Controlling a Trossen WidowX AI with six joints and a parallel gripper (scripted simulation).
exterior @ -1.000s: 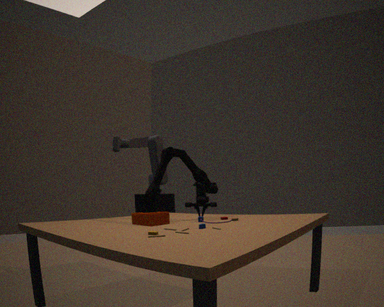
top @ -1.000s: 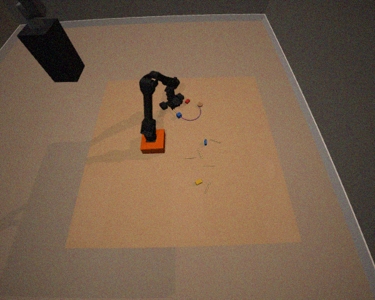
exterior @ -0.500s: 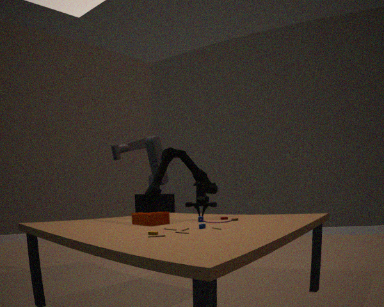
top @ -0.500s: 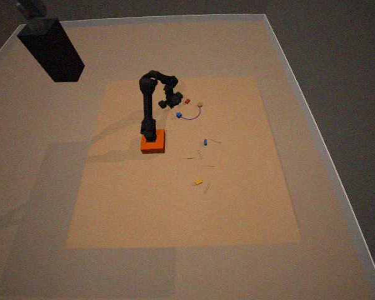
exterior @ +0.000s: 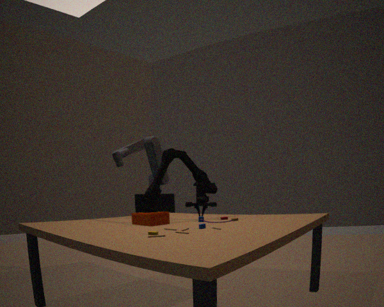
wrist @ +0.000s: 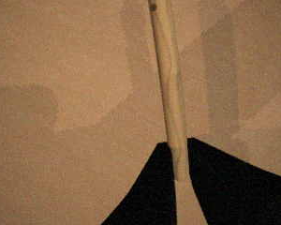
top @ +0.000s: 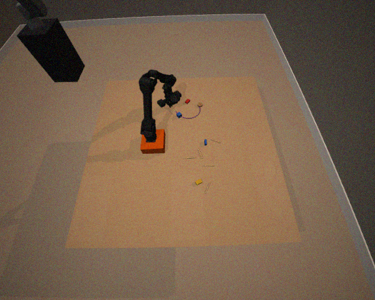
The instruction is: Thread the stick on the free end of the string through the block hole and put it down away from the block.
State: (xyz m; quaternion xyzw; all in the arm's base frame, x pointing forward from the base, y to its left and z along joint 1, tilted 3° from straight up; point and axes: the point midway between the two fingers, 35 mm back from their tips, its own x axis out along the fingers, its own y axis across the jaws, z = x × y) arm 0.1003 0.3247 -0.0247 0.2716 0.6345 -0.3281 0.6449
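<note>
Now: gripper tip 13 cm short of the red piece and 6 cm to the right of it. The rest, counted from my gripper tip: thin wooden stick: 3 cm to the right, 3 cm ahead, 1 cm above; then yellow piece: 60 cm to the right, 22 cm ahead; then round wooden button: 23 cm ahead, 3 cm to the left.
</note>
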